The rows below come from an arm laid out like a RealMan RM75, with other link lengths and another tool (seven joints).
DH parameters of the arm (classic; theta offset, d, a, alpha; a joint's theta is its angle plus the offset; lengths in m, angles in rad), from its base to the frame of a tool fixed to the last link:
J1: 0 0.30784 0 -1.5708
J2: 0 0 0 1.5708
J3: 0 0.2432 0 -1.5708
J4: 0 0 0 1.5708
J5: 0 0.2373 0 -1.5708
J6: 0 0 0 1.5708
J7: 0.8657 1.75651 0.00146 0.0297
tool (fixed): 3.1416 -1.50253 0 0
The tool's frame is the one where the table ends.
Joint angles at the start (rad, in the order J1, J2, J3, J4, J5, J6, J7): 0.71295 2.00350 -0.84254 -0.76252 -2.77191 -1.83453 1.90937
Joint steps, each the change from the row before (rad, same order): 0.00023 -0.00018 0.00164 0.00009 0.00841 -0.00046 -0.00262; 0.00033 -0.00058 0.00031 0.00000 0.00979 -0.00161 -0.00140; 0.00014 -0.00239 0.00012 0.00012 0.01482 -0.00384 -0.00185; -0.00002 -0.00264 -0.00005 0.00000 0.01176 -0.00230 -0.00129; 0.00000 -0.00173 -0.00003 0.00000 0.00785 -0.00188 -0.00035; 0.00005 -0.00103 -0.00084 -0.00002 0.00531 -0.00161 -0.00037; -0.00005 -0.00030 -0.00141 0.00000 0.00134 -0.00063 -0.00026
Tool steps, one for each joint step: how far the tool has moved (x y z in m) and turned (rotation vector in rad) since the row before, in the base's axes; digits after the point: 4 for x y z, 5 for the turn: -0.0021 0.0007 -0.0002 0.00259 0.00964 0.00269; -0.0024 0.0006 -0.0001 0.00178 0.00988 0.00205; -0.0032 0.0007 0.0005 0.00221 0.01403 0.00213; -0.0023 0.0009 0.0007 0.00292 0.01016 0.00183; -0.0016 0.0005 0.0005 0.00175 0.00679 0.00067; -0.0011 0.0002 0.0002 0.00020 0.00435 0.00089; -0.0002 -0.0002 0.0000 -0.00099 0.00047 0.00074
